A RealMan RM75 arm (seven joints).
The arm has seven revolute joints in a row. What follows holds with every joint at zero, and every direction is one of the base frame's.
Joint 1 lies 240.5 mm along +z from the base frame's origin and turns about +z.
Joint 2 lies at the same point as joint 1 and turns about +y.
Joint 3 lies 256 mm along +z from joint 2 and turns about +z.
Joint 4 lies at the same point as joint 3 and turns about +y.
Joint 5 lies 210 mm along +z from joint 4 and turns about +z.
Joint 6 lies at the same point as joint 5 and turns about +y.
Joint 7 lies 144 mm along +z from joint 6 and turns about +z.
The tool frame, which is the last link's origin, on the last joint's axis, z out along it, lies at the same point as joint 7; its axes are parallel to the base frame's.
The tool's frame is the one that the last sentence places.
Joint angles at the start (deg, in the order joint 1, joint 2, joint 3, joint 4, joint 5, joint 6, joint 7):
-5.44, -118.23, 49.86, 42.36, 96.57, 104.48, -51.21
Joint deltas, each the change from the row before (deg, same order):
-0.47, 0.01, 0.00, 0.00, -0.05, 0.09, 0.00
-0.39, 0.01, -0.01, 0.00, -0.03, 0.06, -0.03
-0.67, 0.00, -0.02, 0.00, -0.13, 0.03, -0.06
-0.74, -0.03, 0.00, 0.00, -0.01, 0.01, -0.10
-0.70, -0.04, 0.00, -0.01, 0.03, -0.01, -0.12
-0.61, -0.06, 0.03, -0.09, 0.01, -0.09, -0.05
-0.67, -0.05, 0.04, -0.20, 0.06, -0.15, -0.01
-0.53, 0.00, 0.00, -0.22, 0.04, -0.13, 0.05
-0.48, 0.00, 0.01, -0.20, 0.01, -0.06, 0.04
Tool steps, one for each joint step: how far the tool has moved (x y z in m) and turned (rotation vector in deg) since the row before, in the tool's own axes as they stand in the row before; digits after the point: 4 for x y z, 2 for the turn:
0.0016, -0.0019, 0.0018, -0.33, 0.22, 0.36
0.0013, -0.0016, 0.0015, -0.26, 0.17, 0.27
0.0022, -0.0030, 0.0027, -0.34, 0.31, 0.47
0.0021, -0.0030, 0.0032, -0.46, 0.25, 0.43
0.0019, -0.0027, 0.0031, -0.44, 0.21, 0.36
0.0014, -0.0023, 0.0029, -0.34, 0.18, 0.28
0.0011, -0.0024, 0.0032, -0.36, 0.14, 0.25
0.0008, -0.0019, 0.0022, -0.23, 0.10, 0.22
0.0008, -0.0017, 0.0020, -0.25, 0.14, 0.20

